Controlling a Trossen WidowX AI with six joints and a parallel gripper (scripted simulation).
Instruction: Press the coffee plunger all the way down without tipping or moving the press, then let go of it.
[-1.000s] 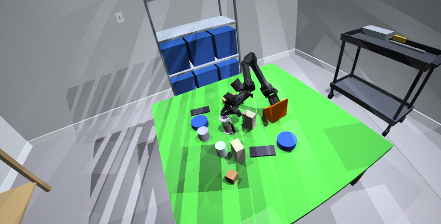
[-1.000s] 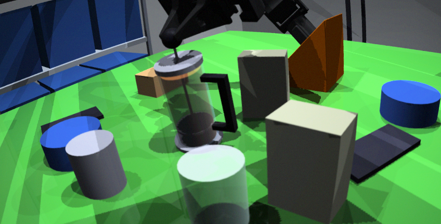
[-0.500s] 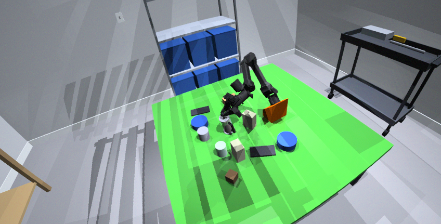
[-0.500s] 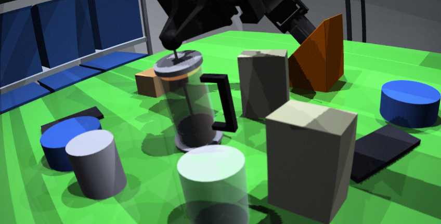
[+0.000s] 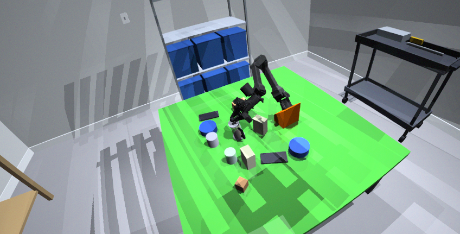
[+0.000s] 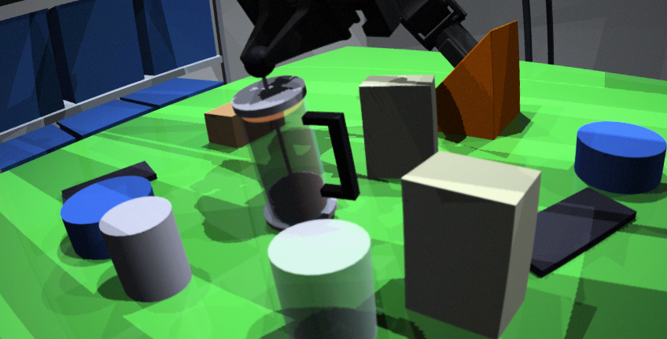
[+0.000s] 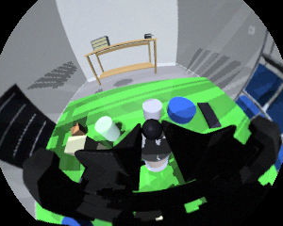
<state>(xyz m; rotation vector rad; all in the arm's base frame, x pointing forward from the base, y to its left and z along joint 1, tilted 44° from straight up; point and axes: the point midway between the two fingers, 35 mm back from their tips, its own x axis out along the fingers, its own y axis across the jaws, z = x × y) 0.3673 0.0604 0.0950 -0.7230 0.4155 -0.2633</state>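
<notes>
Now: the coffee press 3 cm behind my gripper tip, 1 cm to the left of it and 8 cm below it. Round my gripper tip: grey cylinder: 13 cm ahead, 4 cm to the right, 13 cm below; brown box: 19 cm behind, 27 cm to the right, 14 cm below; pale cylinder: 9 cm ahead, 14 cm to the left, 13 cm below.
</notes>
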